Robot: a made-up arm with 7 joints.
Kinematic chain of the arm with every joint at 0, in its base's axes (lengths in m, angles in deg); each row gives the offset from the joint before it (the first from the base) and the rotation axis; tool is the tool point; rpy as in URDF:
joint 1: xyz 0 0 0.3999 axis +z
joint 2: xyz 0 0 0 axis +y
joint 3: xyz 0 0 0.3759 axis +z
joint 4: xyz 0.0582 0 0 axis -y
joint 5: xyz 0.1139 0 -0.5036 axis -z
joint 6: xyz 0 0 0 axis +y
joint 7: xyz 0.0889 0 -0.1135 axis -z
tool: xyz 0 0 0 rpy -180 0 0
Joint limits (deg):
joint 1: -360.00..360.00
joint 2: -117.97..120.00
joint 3: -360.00..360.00
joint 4: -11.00..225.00
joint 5: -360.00..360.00
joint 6: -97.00..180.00
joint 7: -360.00..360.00
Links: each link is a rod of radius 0.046 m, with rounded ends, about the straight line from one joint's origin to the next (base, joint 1, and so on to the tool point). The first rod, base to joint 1, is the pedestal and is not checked.
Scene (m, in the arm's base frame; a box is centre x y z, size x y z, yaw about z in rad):
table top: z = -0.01
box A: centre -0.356 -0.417 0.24 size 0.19 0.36 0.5 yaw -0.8
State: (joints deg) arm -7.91 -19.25 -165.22 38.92 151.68 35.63 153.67
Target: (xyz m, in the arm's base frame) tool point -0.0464 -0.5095 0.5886
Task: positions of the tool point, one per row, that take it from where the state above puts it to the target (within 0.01 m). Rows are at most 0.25 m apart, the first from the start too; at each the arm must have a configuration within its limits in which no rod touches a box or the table.
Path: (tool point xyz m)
1: -0.5489 -0.0251 0.2782
2: -0.5726 0.0186 0.4033
3: -0.5639 0.0630 0.5340
4: -0.5217 0.1094 0.6599
5: -0.5059 -0.1176 0.6614
6: -0.4046 -0.3135 0.6497
7: -0.2411 -0.4493 0.6251
8: -0.0464 -0.5095 0.5885

